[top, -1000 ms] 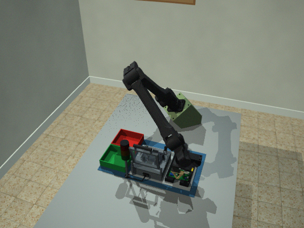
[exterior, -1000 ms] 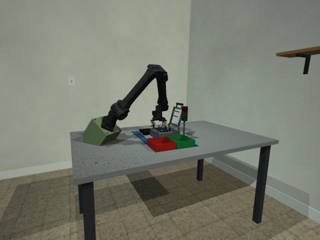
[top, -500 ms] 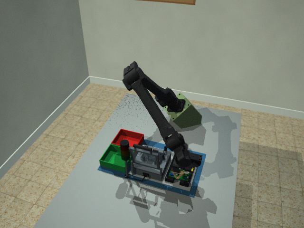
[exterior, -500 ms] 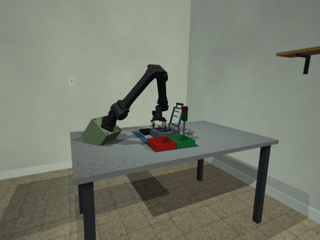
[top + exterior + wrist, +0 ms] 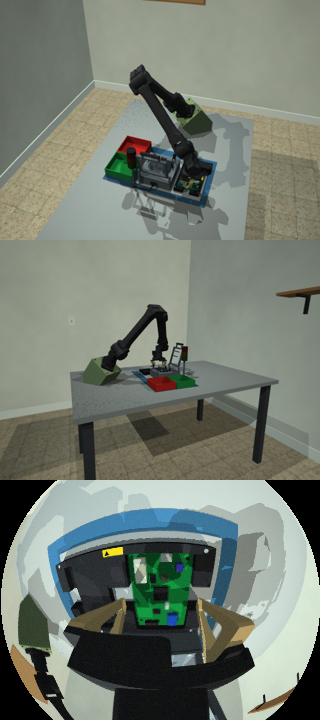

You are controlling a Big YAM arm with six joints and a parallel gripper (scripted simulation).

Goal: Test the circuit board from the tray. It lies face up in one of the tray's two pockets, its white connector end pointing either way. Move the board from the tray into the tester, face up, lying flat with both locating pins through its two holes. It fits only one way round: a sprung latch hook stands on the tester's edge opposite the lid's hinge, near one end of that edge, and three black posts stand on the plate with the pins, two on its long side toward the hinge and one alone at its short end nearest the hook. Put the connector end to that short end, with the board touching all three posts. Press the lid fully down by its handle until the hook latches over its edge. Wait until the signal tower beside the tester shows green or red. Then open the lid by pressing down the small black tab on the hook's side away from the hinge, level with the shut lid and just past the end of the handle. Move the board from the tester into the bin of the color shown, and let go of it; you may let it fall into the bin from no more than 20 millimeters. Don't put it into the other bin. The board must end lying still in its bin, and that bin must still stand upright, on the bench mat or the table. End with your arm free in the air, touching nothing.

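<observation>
Now: hand 2 cm above the green circuit board. From my hand the other things lie so: tester plate (3 cm behind, 16 cm to the right, 3 cm above); then latch hook (10 cm behind, 12 cm to the right, 5 cm above); then clear lid (9 cm ahead, 17 cm to the right, 14 cm above).
</observation>
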